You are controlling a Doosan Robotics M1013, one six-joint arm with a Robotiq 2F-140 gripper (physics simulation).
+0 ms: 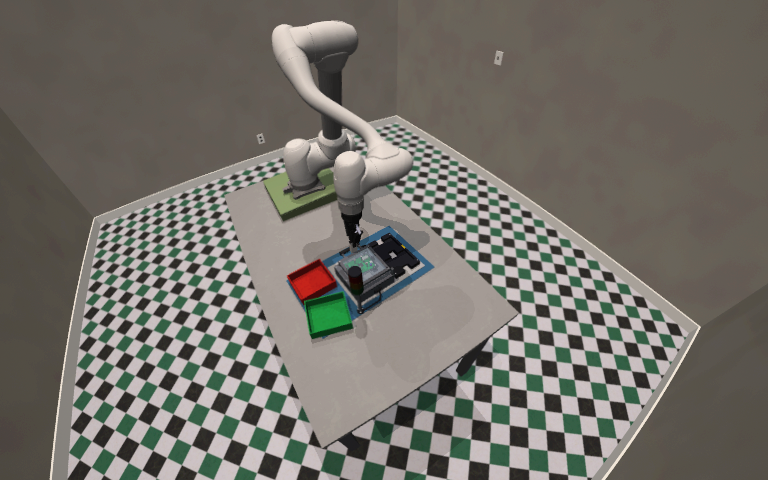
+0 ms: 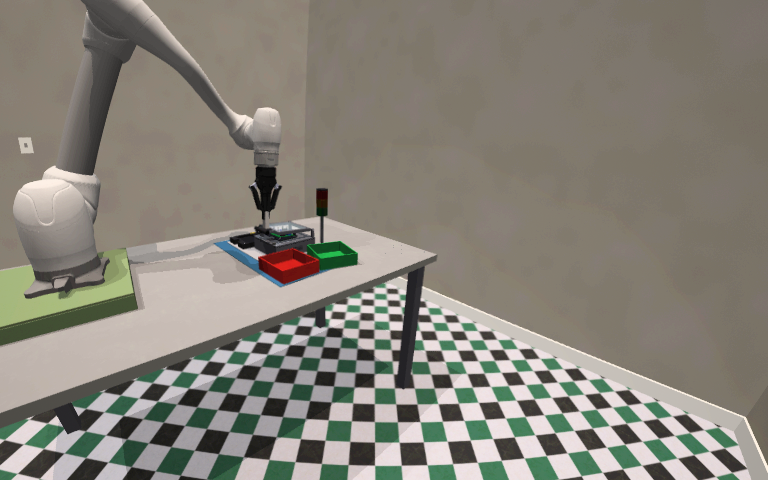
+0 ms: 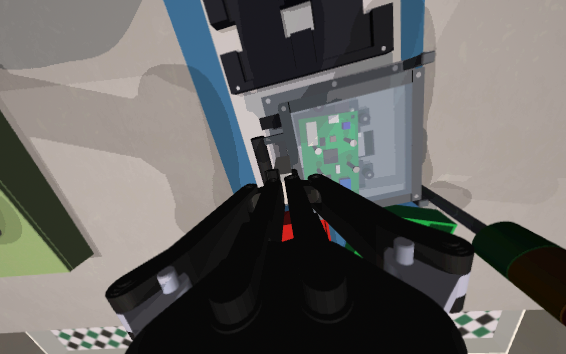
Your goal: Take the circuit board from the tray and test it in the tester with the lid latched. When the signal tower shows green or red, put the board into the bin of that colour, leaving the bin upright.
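Frame: origin at the arm's base, x ahead, y left, z up, level; millimetres.
Seen in the pictures: gripper, fingertip midpoint: (image 1: 353, 250) (image 2: 265, 228) (image 3: 284, 167); arm's base, origin of the base link: (image 1: 306, 186) (image 2: 72, 277).
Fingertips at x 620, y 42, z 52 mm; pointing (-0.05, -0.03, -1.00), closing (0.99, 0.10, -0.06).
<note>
Offsets run from my fingertips to a thing's top centre. "*": to the spot under its first point.
My gripper (image 1: 353, 246) (image 2: 265, 223) (image 3: 284, 167) is shut and empty, pointing down at the arm-base side edge of the tester (image 1: 373, 288) (image 2: 277, 245), close to a black latch part {* dx -24, dy +20, dz +4 mm} (image 3: 261, 152). The tester's clear lid {* dx +135, dy -27, dz -9 mm} (image 2: 300, 227) (image 3: 419, 140) lies lowered over it; whether it is latched I cannot tell. The green circuit board (image 1: 361, 263) (image 3: 330, 142) shows under the lid. The black tray (image 1: 404, 260) (image 2: 242, 241) (image 3: 260, 50) stands beside the tester. The signal tower {* dx +232, dy -78, dz +130 mm} (image 1: 355, 280) (image 2: 322, 202) (image 3: 520, 255) looks dim, with no lamp clearly lit.
The red bin {dx +5, dy -201, dz -61 mm} (image 1: 311, 281) (image 2: 288, 266) and green bin {dx +184, dy -192, dz -61 mm} (image 1: 328, 315) (image 2: 333, 254) stand upright on the tester's other side from the tray. The thin tower pole {* dx +211, dy -76, dz -16 mm} (image 2: 322, 229) rises near the tester and green bin. The arm's green base plate (image 1: 283, 206) (image 2: 113, 294) is at the table's end.
</note>
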